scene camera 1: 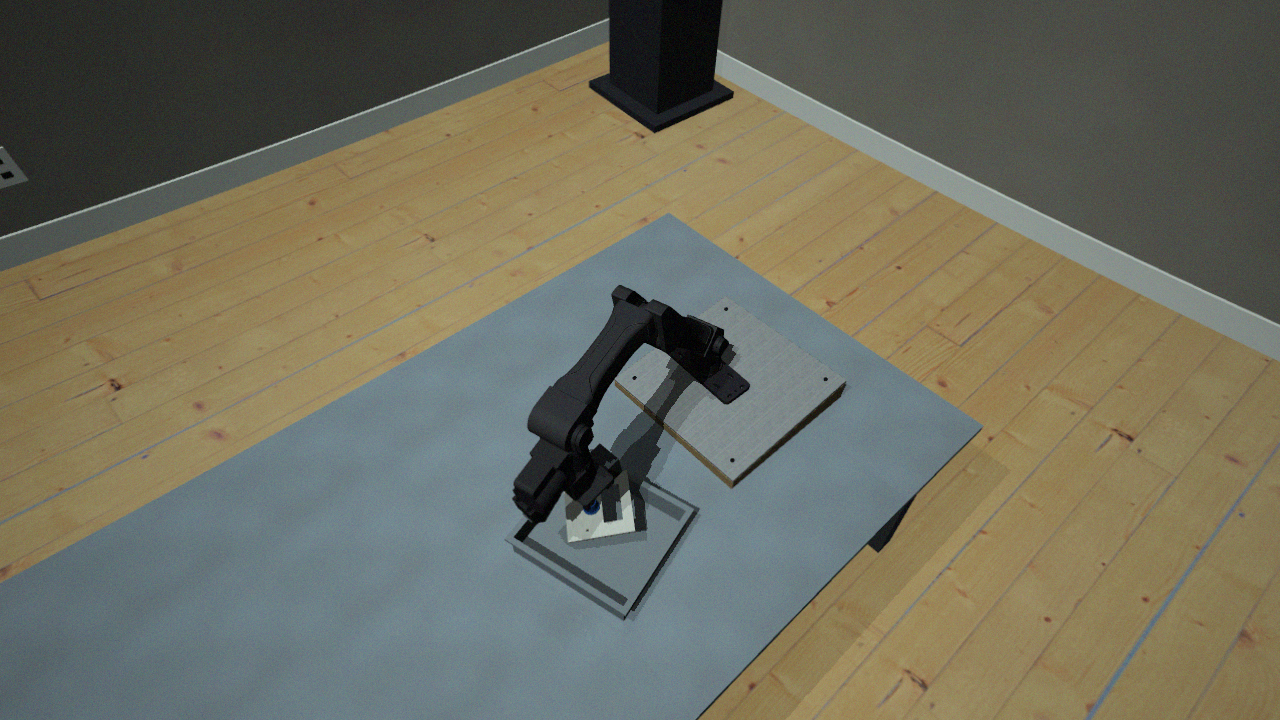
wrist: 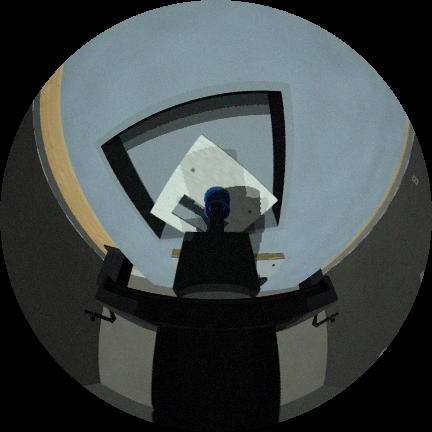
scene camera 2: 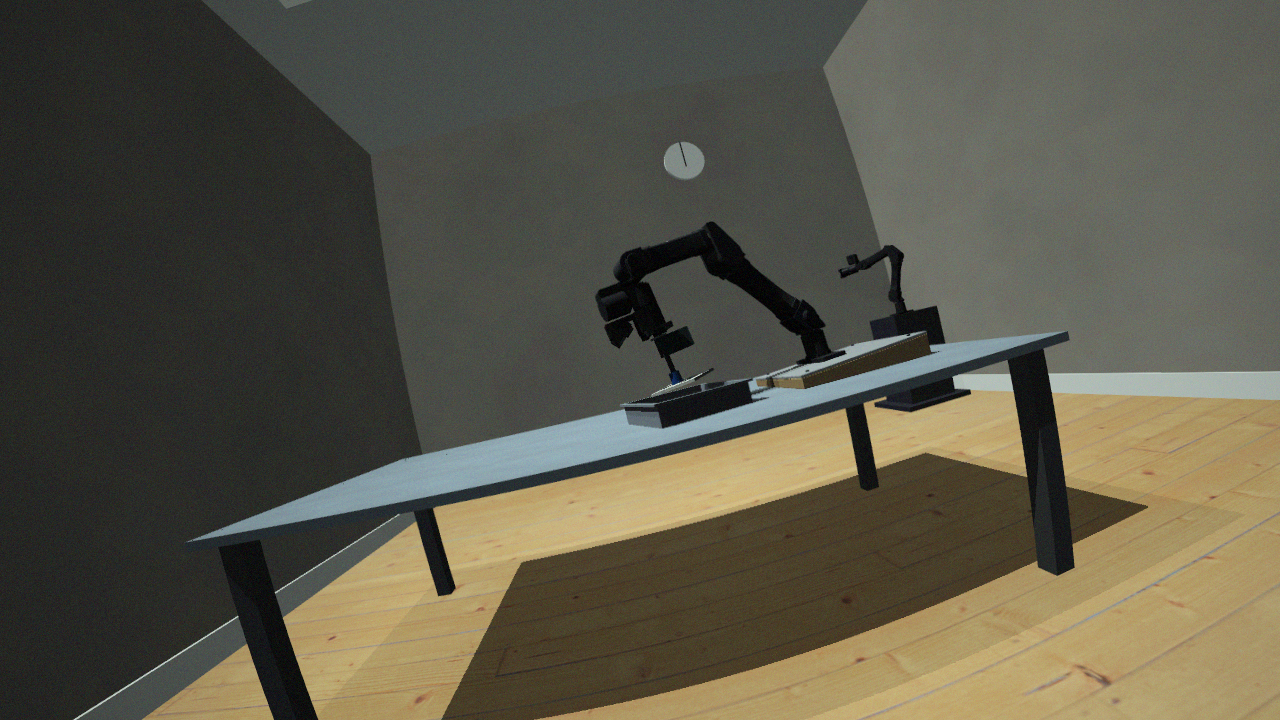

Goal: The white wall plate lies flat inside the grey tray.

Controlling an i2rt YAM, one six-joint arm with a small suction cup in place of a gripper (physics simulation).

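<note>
The white wall plate (scene camera 1: 590, 528) (scene camera 2: 691, 381) (wrist: 215, 165) has a rectangular opening and small screw holes. It hangs on my suction cup (scene camera 1: 591, 507) (scene camera 2: 674, 377) (wrist: 216, 196), the blue cup pressed on its upper face. In scene camera 2 the plate shows a little above the rim of the grey tray (scene camera 1: 626, 573) (scene camera 2: 707, 408) (wrist: 278, 150). In the wrist view it is over the inside of the tray, turned at an angle to the walls. The cup and its stem hide part of the plate, and the tray's wall nearest the arm base is partly hidden.
The arm base stands on a thick grey-topped board (scene camera 1: 769, 411) (scene camera 2: 868, 365) beside the tray, on the blue-grey table (scene camera 1: 358, 537) (scene camera 2: 402, 488). A black pedestal (scene camera 1: 662, 53) (scene camera 2: 917, 385) stands on the floor beyond the table, with another small arm (scene camera 2: 896, 277) on it.
</note>
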